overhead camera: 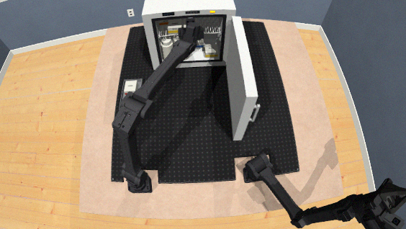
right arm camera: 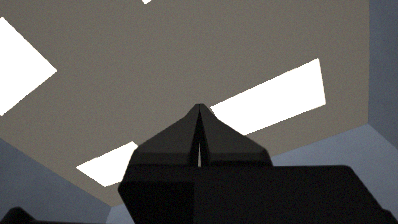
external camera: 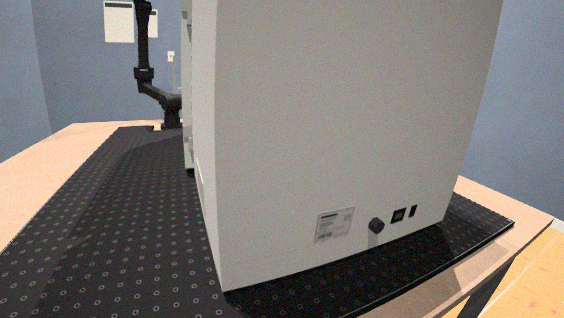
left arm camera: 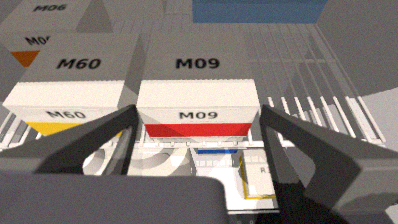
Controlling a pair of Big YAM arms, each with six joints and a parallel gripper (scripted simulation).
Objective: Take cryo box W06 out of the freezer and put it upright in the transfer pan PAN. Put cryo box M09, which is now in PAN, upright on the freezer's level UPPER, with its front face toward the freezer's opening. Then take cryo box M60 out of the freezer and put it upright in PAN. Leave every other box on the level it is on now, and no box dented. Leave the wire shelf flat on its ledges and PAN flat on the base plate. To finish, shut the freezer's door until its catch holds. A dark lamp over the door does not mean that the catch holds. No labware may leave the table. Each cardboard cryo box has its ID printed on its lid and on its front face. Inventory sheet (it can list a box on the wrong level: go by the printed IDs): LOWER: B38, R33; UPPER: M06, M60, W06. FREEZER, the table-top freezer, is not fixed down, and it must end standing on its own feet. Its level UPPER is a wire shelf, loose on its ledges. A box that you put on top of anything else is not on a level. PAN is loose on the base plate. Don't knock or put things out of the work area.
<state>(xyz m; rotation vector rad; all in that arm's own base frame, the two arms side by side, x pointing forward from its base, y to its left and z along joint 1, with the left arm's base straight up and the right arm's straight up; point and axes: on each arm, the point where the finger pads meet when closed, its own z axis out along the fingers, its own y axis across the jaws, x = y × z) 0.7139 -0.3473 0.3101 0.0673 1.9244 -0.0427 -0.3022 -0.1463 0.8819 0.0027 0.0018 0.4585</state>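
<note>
Right now the whitish cryo box is 4 cm ahead of my left hand and 1 cm below it. The rest, counted from my left hand: transfer pan (39 cm to the left, 34 cm below, 21 cm behind); freezer door (28 cm behind, 23 cm to the right, 7 cm below).
</note>
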